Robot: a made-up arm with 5 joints.
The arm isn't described. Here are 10 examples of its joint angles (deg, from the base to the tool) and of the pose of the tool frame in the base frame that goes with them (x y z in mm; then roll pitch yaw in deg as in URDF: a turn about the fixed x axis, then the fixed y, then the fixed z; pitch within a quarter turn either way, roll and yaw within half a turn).
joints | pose
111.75 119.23 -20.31 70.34 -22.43 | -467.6 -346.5 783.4 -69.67 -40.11 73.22
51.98 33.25 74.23 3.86 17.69 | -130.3 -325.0 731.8 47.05 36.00 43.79
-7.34 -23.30 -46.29 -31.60 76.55 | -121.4 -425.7 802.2 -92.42 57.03 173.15
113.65 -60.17 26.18 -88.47 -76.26 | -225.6 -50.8 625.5 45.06 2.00 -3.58
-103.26 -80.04 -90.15 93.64 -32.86 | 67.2 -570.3 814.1 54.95 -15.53 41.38
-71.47 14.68 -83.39 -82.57 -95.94 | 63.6 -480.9 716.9 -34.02 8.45 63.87
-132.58 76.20 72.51 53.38 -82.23 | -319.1 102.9 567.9 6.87 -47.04 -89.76
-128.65 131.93 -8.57 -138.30 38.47 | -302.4 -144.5 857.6 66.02 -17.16 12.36
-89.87 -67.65 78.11 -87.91 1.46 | -86.2 -230.2 858.9 67.69 38.89 -149.57
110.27 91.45 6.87 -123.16 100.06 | -29.8 -334.5 868.3 54.07 26.20 148.00
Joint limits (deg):
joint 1: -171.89..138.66
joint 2: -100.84..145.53
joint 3: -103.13..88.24
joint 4: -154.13..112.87
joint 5: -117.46..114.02
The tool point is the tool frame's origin. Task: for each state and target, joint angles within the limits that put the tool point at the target. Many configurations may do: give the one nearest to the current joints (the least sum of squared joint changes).
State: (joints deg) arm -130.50 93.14 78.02 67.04 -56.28
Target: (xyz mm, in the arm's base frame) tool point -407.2 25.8 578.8
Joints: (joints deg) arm -150.78 92.98 88.24 69.46 -81.46
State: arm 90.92 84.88 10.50 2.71 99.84
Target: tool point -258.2 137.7 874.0
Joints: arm 132.66 112.70 -7.37 -7.64 92.58
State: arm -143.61 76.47 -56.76 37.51 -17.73
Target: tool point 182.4 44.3 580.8
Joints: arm -114.38 76.41 -32.99 27.22 6.61
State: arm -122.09 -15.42 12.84 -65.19 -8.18
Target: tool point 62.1 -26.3 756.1
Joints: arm -146.58 -15.94 7.03 -50.06 -13.70
